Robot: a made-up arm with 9 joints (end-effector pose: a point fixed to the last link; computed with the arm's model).
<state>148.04 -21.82 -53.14 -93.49 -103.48 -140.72 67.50 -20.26 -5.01</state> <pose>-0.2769 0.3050 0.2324 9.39 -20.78 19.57</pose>
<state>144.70 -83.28 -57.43 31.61 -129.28 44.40 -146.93 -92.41 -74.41</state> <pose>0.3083 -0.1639 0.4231 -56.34 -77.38 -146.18</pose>
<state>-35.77 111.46 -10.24 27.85 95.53 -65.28 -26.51 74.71 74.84</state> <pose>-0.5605 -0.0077 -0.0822 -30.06 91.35 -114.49</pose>
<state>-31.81 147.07 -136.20 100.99 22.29 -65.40 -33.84 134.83 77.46</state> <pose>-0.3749 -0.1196 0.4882 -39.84 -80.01 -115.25</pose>
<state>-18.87 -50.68 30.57 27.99 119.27 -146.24 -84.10 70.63 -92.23</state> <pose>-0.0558 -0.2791 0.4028 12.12 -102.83 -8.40</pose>
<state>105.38 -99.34 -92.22 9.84 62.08 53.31 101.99 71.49 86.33</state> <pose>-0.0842 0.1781 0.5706 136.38 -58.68 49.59</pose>
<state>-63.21 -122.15 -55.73 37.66 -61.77 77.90 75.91 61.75 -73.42</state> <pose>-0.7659 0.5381 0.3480 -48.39 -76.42 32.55</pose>
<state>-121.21 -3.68 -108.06 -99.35 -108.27 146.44 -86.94 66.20 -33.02</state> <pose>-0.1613 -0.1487 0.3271 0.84 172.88 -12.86</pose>
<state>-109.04 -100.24 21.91 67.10 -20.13 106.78 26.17 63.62 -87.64</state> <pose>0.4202 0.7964 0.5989 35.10 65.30 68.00</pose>
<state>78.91 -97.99 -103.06 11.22 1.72 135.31 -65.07 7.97 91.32</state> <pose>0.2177 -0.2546 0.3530 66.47 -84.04 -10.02</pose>
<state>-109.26 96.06 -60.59 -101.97 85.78 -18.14 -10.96 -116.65 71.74</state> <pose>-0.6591 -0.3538 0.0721 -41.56 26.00 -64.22</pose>
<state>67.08 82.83 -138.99 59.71 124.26 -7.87 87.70 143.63 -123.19</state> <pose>-1.1669 -0.4148 0.2921 12.25 17.99 -146.55</pose>
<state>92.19 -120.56 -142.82 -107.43 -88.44 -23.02 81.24 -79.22 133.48</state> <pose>-0.6308 -0.7145 0.1055 -31.60 146.10 99.94</pose>
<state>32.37 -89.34 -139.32 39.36 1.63 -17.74 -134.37 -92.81 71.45</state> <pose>0.3964 0.2456 0.6766 89.24 138.23 26.02</pose>
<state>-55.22 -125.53 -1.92 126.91 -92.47 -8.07 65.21 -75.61 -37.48</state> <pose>0.3945 -0.1601 0.5212 37.45 62.67 109.79</pose>
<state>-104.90 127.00 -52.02 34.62 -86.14 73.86 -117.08 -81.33 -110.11</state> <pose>-0.5845 0.1198 -0.1586 -85.79 -7.67 52.12</pose>
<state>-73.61 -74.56 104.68 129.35 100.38 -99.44 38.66 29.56 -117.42</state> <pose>0.1640 -0.7370 0.7312 31.76 -38.83 -70.48</pose>
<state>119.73 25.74 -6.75 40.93 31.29 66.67 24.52 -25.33 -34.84</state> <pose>-0.4726 0.3351 -0.1582 149.00 -11.10 -58.36</pose>
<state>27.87 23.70 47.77 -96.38 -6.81 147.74 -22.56 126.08 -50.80</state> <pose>-0.2888 -0.0644 -0.1226 58.98 5.88 108.55</pose>
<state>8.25 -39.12 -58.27 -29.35 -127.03 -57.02 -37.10 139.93 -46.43</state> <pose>0.5326 -0.0531 0.1996 65.16 68.34 44.20</pose>
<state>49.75 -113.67 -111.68 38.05 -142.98 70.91 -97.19 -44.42 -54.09</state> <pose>0.1870 -0.1193 0.3892 -59.64 -85.17 -11.12</pose>
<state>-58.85 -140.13 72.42 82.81 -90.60 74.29 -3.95 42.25 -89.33</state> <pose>0.0325 0.0389 1.2498 -63.01 -29.47 -136.13</pose>
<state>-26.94 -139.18 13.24 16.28 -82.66 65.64 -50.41 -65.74 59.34</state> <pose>-0.1147 0.0913 0.7013 -60.32 -108.42 44.74</pose>
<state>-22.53 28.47 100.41 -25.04 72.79 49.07 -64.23 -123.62 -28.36</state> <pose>-0.2511 -0.3109 -0.4359 -60.35 101.15 -28.86</pose>
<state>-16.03 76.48 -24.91 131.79 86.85 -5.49 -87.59 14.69 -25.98</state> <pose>-0.5090 -0.1372 0.0151 -26.97 -149.62 -48.65</pose>
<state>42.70 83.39 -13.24 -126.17 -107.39 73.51 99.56 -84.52 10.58</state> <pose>-1.1058 -0.2765 0.0004 -143.04 15.49 5.87</pose>
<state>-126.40 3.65 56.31 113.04 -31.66 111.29 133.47 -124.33 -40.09</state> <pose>-0.0951 0.0391 1.2565 23.85 -33.28 -105.09</pose>
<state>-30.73 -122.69 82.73 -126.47 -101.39 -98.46 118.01 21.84 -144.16</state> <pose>-0.2985 -0.3127 0.7997 -22.10 58.76 -155.36</pose>
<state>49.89 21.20 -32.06 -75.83 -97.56 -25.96 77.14 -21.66 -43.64</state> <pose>0.2806 0.2134 -0.1277 39.46 36.83 141.25</pose>
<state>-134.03 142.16 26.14 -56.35 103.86 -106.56 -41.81 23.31 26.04</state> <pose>-0.5467 0.1913 0.0456 -70.05 -95.87 54.60</pose>
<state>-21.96 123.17 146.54 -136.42 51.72 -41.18 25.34 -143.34 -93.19</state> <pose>-0.6015 -0.4898 0.1716 85.29 -93.97 71.76</pose>
